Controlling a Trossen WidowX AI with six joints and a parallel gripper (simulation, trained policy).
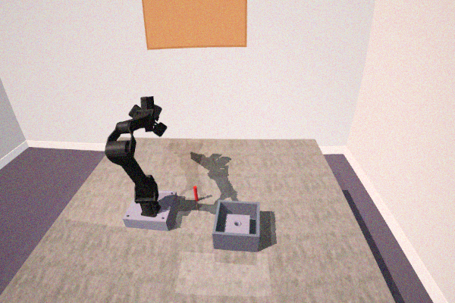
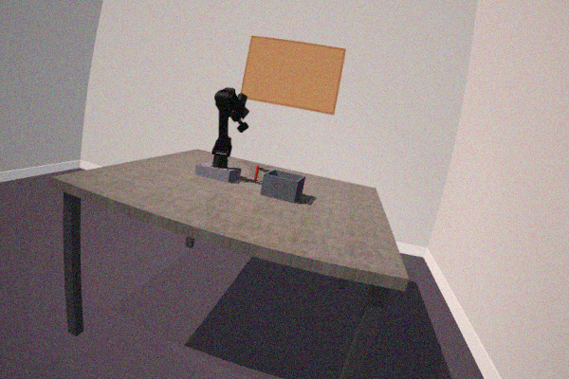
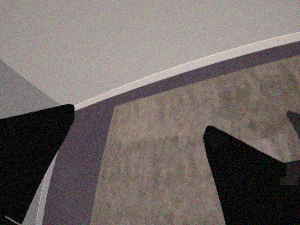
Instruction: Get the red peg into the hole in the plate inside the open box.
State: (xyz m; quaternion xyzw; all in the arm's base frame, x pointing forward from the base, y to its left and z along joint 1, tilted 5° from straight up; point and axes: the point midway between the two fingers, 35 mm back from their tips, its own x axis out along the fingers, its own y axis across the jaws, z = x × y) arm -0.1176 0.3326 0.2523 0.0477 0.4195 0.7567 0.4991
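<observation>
Now: gripper tip 300 mm short of the red peg, 240 mm to the left of it and 220 mm above it. From my gripper tip the other things lie so: pale plate (500 mm ahead, 390 mm to the right, 210 mm below); grey box (500 mm ahead, 390 mm to the right, 230 mm below).
</observation>
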